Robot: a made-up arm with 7 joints. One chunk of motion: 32 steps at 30 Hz.
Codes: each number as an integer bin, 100 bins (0 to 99) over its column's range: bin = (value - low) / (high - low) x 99, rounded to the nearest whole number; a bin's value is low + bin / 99 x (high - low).
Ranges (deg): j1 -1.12..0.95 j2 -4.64..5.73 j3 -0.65..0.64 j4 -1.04..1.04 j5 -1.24..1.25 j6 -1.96..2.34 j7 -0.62..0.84
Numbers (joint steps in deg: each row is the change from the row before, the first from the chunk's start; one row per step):
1: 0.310 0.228 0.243 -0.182 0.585 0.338 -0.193
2: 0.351 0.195 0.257 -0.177 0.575 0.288 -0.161
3: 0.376 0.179 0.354 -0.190 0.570 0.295 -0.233
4: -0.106 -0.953 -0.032 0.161 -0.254 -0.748 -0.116
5: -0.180 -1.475 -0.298 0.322 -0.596 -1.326 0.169
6: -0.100 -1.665 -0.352 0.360 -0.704 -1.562 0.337
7: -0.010 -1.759 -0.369 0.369 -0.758 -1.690 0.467
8: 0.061 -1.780 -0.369 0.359 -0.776 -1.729 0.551
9: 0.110 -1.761 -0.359 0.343 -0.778 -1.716 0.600
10: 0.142 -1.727 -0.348 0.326 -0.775 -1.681 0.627
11: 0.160 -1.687 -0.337 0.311 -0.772 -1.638 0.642
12: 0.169 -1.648 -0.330 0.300 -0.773 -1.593 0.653
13: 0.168 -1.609 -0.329 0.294 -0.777 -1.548 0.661
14: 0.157 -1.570 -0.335 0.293 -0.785 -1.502 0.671
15: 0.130 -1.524 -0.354 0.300 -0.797 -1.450 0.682
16: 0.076 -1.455 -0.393 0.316 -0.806 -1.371 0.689
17: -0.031 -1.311 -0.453 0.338 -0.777 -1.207 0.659
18: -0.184 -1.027 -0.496 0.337 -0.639 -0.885 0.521
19: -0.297 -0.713 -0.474 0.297 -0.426 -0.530 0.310
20: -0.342 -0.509 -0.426 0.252 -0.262 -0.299 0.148
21: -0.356 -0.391 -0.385 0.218 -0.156 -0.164 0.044
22: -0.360 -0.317 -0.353 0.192 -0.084 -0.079 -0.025
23: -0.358 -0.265 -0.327 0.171 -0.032 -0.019 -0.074
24: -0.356 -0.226 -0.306 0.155 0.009 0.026 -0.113
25: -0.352 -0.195 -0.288 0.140 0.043 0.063 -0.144
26: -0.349 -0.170 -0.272 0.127 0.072 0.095 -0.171
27: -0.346 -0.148 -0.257 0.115 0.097 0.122 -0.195
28: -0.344 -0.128 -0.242 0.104 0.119 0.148 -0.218
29: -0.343 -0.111 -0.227 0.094 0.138 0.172 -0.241
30: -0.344 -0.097 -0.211 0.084 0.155 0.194 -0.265
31: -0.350 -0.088 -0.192 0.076 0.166 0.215 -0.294
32: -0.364 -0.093 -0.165 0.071 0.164 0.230 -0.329
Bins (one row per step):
1: 68 46 69 41 73 53 29
2: 70 46 70 41 72 52 31
3: 72 46 77 40 72 52 26
4: 48 35 47 57 39 28 34
5: 45 30 27 65 26 15 54
6: 49 28 23 67 21 9 65
7: 53 28 22 67 19 6 74
8: 56 27 22 67 18 5 79
9: 59 27 22 66 18 6 83
10: 60 28 23 65 18 6 85
11: 61 28 24 64 19 7 86
12: 62 29 25 64 19 8 86
13: 62 29 25 63 18 9 87
14: 61 29 24 63 18 11 88
15: 60 30 23 64 18 12 88
16: 57 30 20 65 17 14 89
17: 52 32 15 66 18 17 87
18: 45 34 12 66 24 25 77
19: 39 37 14 64 32 33 63
20: 37 39 17 61 39 38 52
21: 37 41 20 60 43 41 45
22: 36 41 23 59 46 43 40
23: 36 42 25 58 48 45 37
24: 37 42 26 57 50 46 34
25: 37 42 28 56 51 47 32
26: 37 43 29 56 52 47 30
27: 37 43 30 55 53 48 29
28: 37 43 31 54 54 49 27
29: 37 43 32 54 55 49 26
30: 37 43 34 53 55 50 24
31: 37 43 35 53 56 50 22
32: 36 43 37 53 56 50 20

